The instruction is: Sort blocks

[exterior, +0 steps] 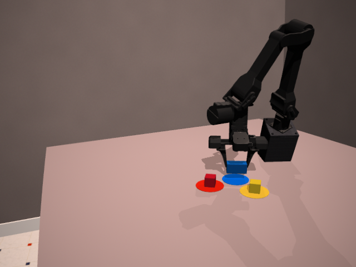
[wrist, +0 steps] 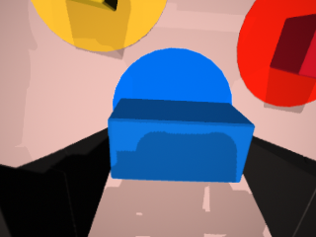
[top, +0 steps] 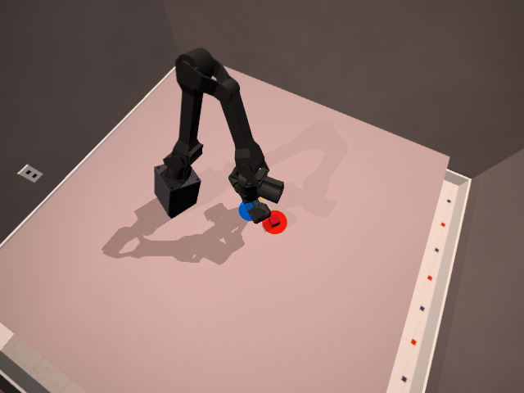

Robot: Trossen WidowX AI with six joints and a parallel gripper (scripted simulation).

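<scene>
The blue circle is 8 cm below my hand. From my hand the other things lie so: blue block: 4 cm below; then yellow block: 1 cm ahead, 10 cm to the left, 6 cm below; then red block: 10 cm ahead, 2 cm to the right, 6 cm below.
</scene>
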